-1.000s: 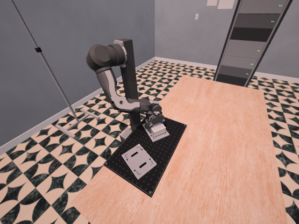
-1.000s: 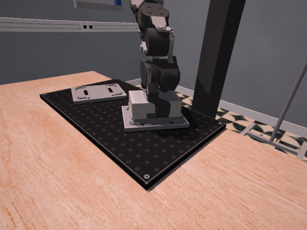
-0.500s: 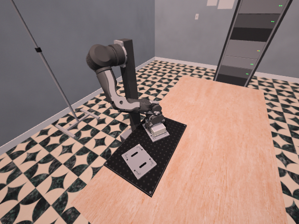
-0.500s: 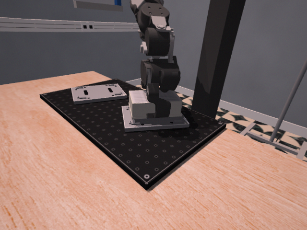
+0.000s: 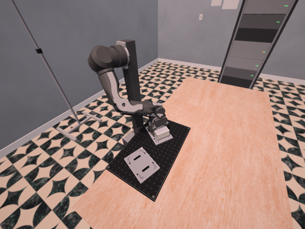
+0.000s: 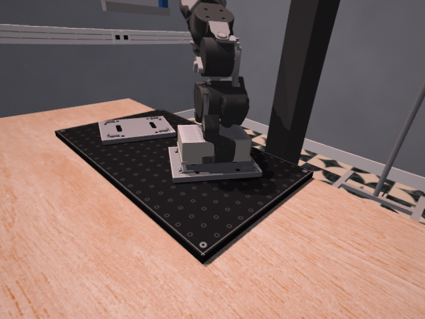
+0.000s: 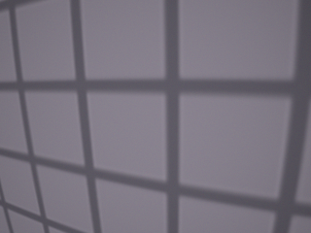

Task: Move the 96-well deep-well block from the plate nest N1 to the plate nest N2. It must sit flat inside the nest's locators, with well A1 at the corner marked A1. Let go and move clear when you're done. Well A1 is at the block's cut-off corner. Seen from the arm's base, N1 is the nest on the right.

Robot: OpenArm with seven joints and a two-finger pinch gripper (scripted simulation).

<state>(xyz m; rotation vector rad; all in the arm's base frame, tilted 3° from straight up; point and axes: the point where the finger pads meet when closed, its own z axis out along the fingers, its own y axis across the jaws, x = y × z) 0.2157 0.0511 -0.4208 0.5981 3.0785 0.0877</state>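
Now: the plate nest N2 3 cm below my hand. Also, from my hand: white deep-well block (1 cm above); A1 mark (16 cm to the right, 2 cm below); plate nest N1 (7 cm ahead, 23 cm to the right, 3 cm below).
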